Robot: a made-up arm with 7 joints.
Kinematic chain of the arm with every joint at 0, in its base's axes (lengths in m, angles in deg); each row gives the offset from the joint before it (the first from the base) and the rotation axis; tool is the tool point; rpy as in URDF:
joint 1: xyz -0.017 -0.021 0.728 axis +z
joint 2: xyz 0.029 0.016 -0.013 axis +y
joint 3: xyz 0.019 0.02 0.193 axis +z
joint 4: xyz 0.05 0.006 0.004 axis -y
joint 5: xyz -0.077 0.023 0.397 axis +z
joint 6: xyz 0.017 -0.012 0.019 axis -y
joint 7: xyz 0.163 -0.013 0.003 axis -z
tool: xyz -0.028 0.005 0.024 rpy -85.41 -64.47 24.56
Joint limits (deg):
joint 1: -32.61..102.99
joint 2: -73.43..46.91
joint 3: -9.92..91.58
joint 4: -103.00..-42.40
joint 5: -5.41..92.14
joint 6: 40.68..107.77
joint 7: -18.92..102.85
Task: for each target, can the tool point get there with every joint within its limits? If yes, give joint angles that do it. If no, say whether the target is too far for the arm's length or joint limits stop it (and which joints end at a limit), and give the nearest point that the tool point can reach.
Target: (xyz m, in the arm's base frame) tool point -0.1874 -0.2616 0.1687
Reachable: no: joint limits stop it (at a limit: joint 1, joint 2, joint 3, joint 4, joint 5, joint 6, joint 7) | nearest point 0.3337 -0.2991 0.3003 | short by 0.539 m
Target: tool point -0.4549 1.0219 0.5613
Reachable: no: too far | nearest point -0.3283 0.7204 0.6474 | short by 0.338 m
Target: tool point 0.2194 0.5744 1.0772
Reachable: yes | joints 53.59 -2.03 2.01 -75.72 46.01 48.80 81.33
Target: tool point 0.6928 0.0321 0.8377
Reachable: yes | joints -7.48 20.15 4.20 -75.54 44.45 55.10 5.55
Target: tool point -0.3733 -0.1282 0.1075
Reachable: no: joint limits stop it (at a limit: joint 1, joint 2, joint 4, joint 6, joint 7) | nearest point -0.4974 0.2312 0.3975 | short by 0.478 m
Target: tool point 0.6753 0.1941 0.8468
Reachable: yes | joints -7.10 15.55 21.41 -85.02 25.86 74.89 53.64
